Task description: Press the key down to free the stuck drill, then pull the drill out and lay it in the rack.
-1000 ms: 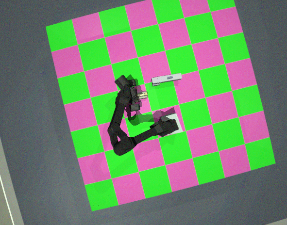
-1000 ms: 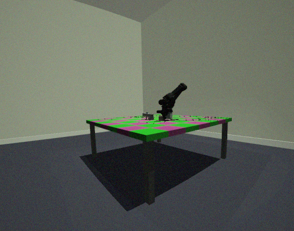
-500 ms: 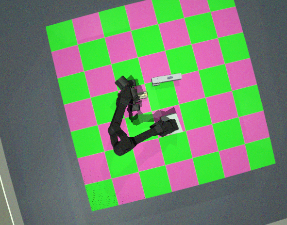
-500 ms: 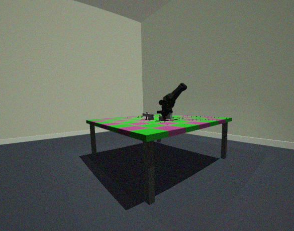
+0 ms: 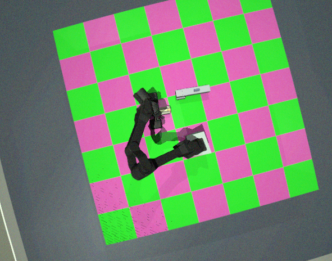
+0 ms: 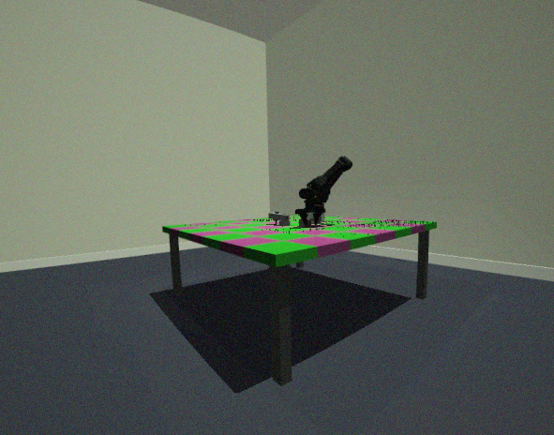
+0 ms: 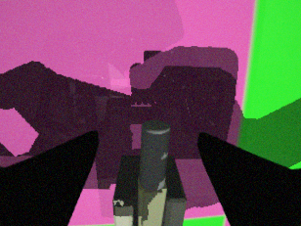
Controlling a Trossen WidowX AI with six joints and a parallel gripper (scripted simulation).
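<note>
The drill lies 1 cm behind my gripper tip, 4 cm to the right of it and 4 cm above it. Round my gripper tip: small dark pin (2 cm ahead, 26 cm to the right, 5 cm above); then grey holder block (3 cm ahead, 23 cm to the right, 4 cm above); then rack (1 cm behind, 5 cm to the right, 1 cm above).
</note>
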